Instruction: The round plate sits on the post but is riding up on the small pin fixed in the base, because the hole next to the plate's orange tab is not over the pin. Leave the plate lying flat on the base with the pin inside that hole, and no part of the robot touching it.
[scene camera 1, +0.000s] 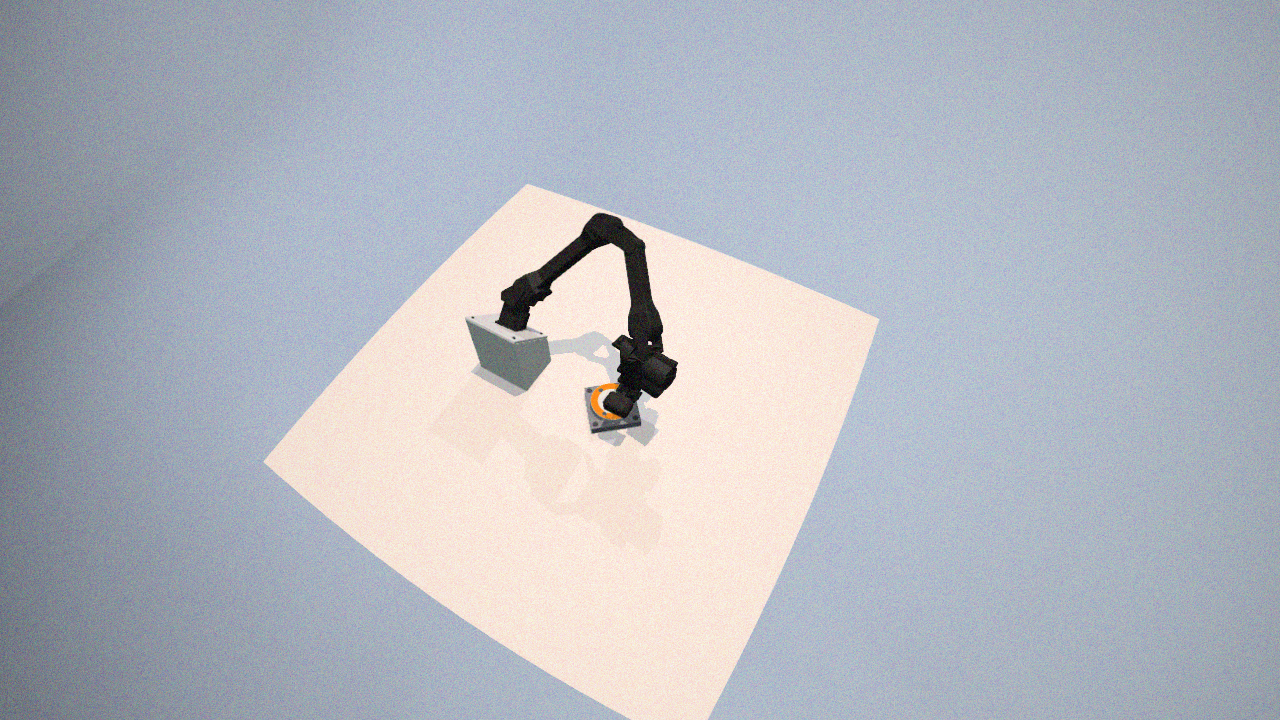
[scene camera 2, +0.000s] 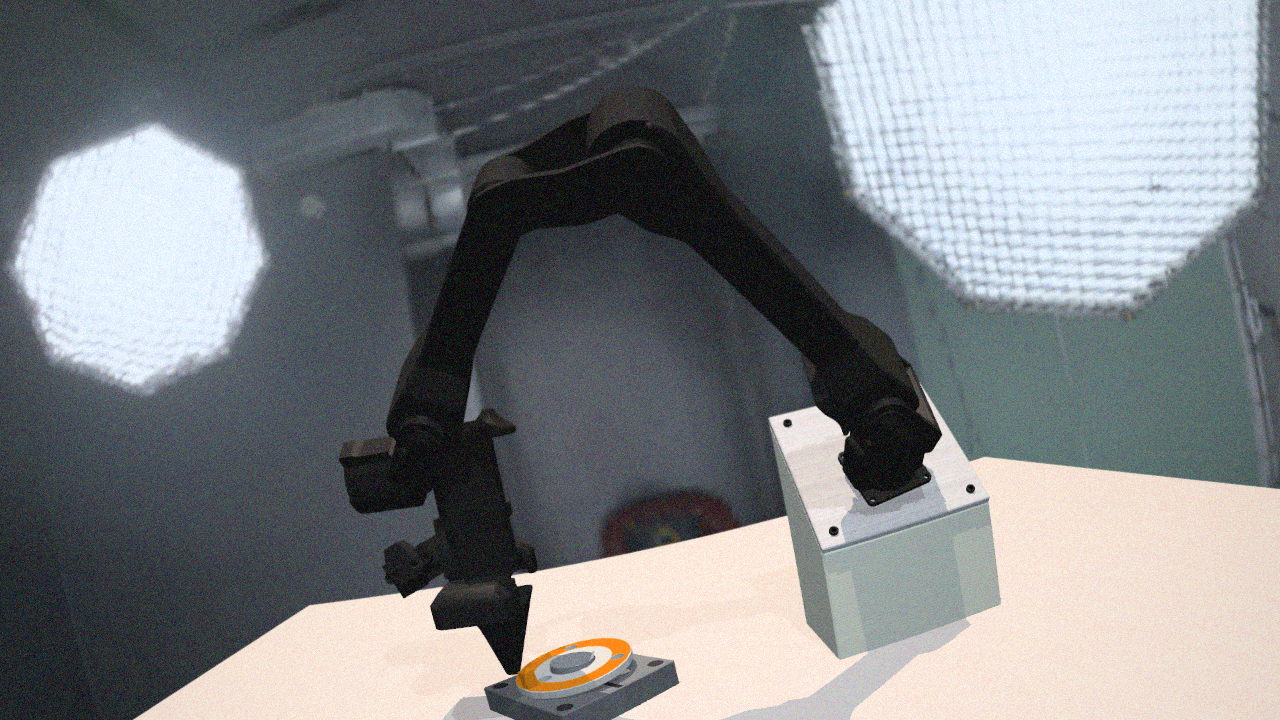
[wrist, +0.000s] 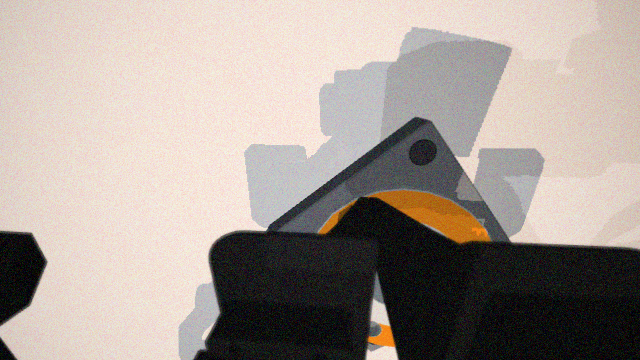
Labels:
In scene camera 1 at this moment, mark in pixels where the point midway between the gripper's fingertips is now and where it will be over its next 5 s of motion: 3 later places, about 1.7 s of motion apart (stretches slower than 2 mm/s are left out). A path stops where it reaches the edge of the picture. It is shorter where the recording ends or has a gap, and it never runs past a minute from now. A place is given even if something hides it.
The gripper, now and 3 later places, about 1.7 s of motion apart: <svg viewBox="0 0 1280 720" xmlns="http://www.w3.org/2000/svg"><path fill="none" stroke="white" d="M633 401L628 387L619 381L611 373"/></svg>

